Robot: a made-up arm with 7 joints.
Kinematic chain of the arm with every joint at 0, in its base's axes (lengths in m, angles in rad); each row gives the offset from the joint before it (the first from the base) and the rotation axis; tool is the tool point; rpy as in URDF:
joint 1: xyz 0 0 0.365 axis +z
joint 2: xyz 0 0 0 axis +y
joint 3: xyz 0 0 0.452 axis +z
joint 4: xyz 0.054 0 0 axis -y
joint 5: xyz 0.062 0 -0.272 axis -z
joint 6: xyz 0 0 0 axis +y
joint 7: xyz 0.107 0 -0.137 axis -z
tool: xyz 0 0 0 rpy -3.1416 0 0
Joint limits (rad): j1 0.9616..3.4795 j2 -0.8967..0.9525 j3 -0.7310..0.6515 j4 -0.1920..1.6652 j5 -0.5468..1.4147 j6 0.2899..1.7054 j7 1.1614..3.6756
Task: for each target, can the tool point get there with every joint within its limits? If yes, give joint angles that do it. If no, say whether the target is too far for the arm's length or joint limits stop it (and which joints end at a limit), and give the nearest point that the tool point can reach.
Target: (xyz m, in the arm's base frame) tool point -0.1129 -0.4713 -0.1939
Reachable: no: joint limits stop it (at a limit: joint 1, joint 2) | nearest point -0.2339 -0.3197 0.1869 | short by 0.427 m
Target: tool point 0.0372 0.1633 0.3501
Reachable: yes | joints 1.5122 0.2245 -0.3976 0.1429 1.1738 0.9040 2.2340
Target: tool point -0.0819 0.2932 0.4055
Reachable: yes | joints 2.2060 0.3101 -0.2922 0.7562 -0.2316 1.4732 1.7723
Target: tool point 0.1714 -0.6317 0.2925
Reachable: no: joint limits stop it (at a limit: joint 1, joint 2, joint 3, joint 5) | nearest point -0.1216 -0.3565 0.3346 | short by 0.404 m
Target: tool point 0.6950 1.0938 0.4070
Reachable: no: too far | nearest point 0.4174 0.6569 0.3902 | short by 0.518 m
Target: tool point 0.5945 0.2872 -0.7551
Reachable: no: too far | nearest point 0.3553 0.3087 0.1468 | short by 0.933 m
